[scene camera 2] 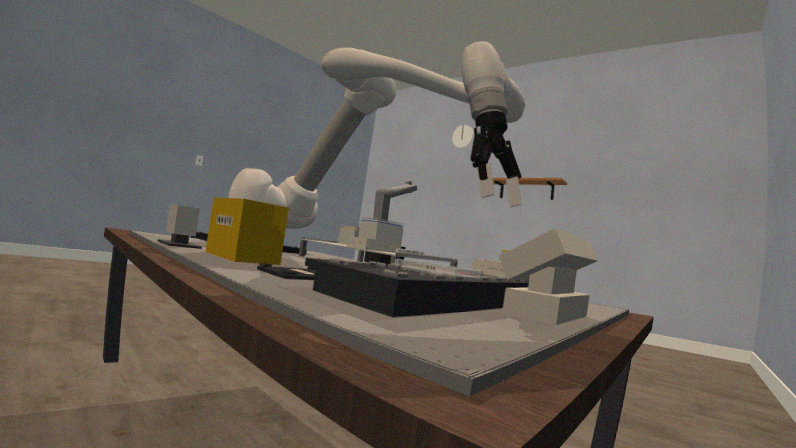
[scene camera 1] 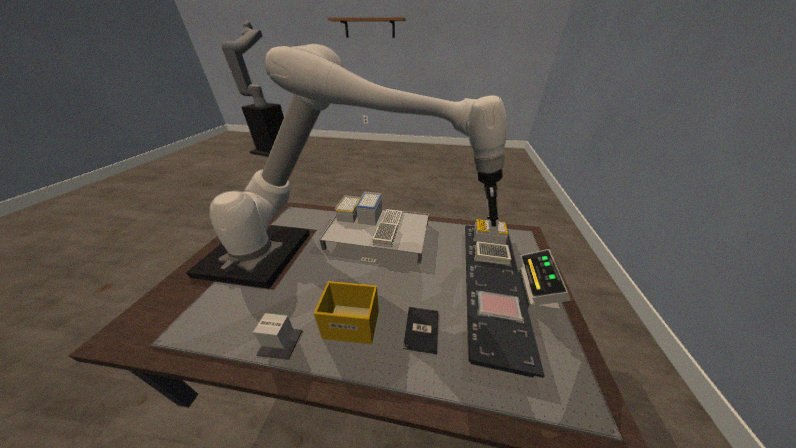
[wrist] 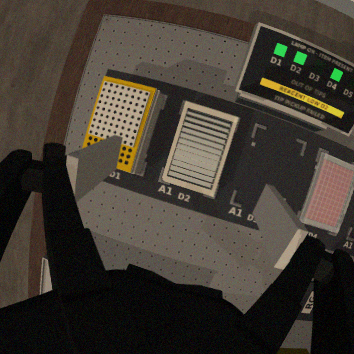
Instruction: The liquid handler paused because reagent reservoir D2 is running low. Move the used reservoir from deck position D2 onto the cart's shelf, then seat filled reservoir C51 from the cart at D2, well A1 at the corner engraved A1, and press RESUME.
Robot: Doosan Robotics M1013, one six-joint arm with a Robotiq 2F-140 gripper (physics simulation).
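Places are measured from the arm's base along level axes (x ahead, y left, z up), in centimetres.
Pixels of known places: gripper, fingertip midpoint: [scene camera 2: 502,201] [scene camera 1: 492,220] [wrist: 189,175]; arm's base, link origin: [scene camera 1: 252,253].
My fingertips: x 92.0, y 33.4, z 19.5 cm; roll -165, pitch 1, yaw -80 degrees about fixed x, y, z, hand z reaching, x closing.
Note:
Ahead of a thing's pixels: the offset from my fingertips to its top centre. "*": to the spot under its first point. Level surfaces: height alone.
The used reservoir @(dx +3.2, dy +0.1, dz -13.7 cm) [scene camera 1: 492,252] [wrist: 201,149], a cream slotted tray, sits at D2 on the black deck @(dz -16.9 cm) [scene camera 1: 504,347] [wrist: 272,167]; its A1 engraving is at the lower left corner in the wrist view. My gripper [scene camera 1: 493,223] [scene camera 2: 500,192] [wrist: 189,175] is open and empty, high above the deck near D1 and D2. Two cream trays @(dx -41.6, dy -6.4, dz -12.4 cm) [scene camera 1: 385,233] @(dx -44.1, dy +6.8, dz -14.1 cm) [scene camera 1: 392,217] lie end to end on the white cart [scene camera 1: 348,234]; which is C51 is not legible. The panel @(* dx +19.9, dy -11.4, dz -9.9 cm) [scene camera 1: 544,275] [wrist: 300,82] shows green lamps at D1, D2 and D4, and a yellow REAGENT LOW D2 bar. No RESUME label is legible.
A yellow tip box @(dx +1.0, dy +12.3, dz -10.4 cm) [scene camera 1: 491,229] [wrist: 120,120] stands at D1, a pink plate @(dx +7.6, dy -24.3, dz -15.4 cm) [scene camera 1: 499,306] [wrist: 328,193] at D4. Two tip boxes @(dx -65.3, dy +2.8, dz -8.5 cm) [scene camera 1: 348,205] @(dx -54.7, dy +4.8, dz -5.2 cm) [scene camera 1: 369,207] stand on the cart. A yellow waste bin @(dx -36.4, dy -45.8, dz -8.1 cm) [scene camera 1: 345,325] [scene camera 2: 247,230], a black RG pad @(dx -14.2, dy -38.9, dz -20.2 cm) [scene camera 1: 421,339] and a white block @(dx -53.7, dy -59.3, dz -11.1 cm) [scene camera 1: 274,329] [scene camera 2: 182,219] are nearer the front.

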